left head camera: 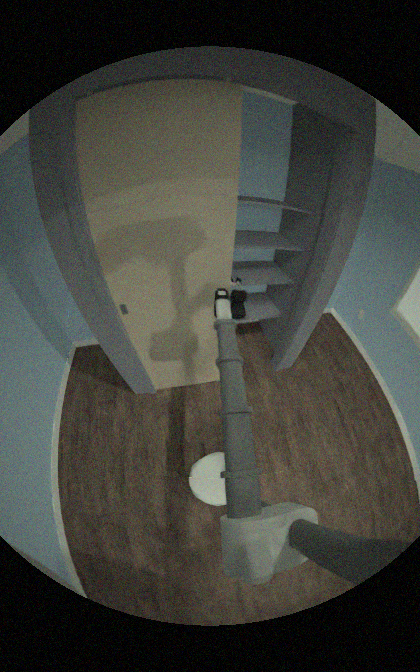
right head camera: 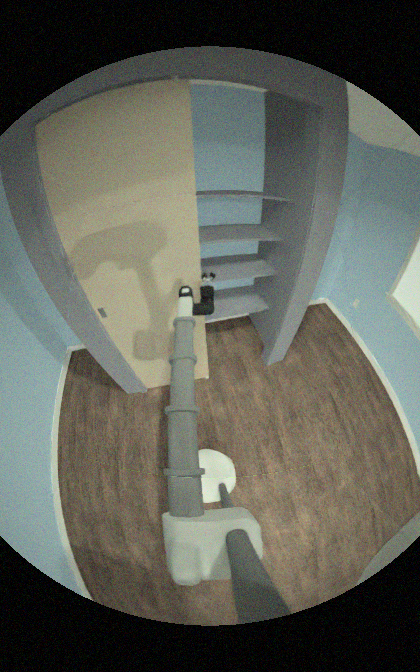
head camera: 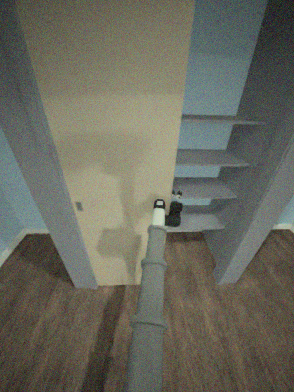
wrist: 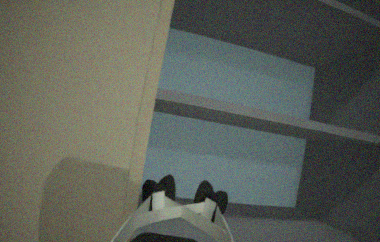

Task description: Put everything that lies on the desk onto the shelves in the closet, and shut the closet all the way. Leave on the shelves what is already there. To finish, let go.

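The closet's beige sliding door (head camera: 115,165) (left head camera: 165,160) (right head camera: 125,170) (wrist: 75,90) covers the left and middle of the opening; the right part stands open. Several grey shelves (head camera: 205,188) (left head camera: 260,274) (right head camera: 240,270) (wrist: 235,111) show there; their left part is hidden behind the door. My gripper (head camera: 177,193) (left head camera: 236,281) (right head camera: 208,276) (wrist: 185,192) is at the opening, just right of the door's right edge. Its black fingertips stand a little apart with no object between them. The left fingertip is at the door edge; contact is hard to tell. The desk does not show in these views.
Grey closet side posts (head camera: 50,165) (left head camera: 322,280) (right head camera: 295,280) frame the opening on both sides. A small dark handle (head camera: 79,206) (left head camera: 124,309) (right head camera: 102,312) sits near the door's left edge. My long grey arm reaches across the brown wooden floor (head camera: 200,325) (left head camera: 310,425) (right head camera: 310,425).
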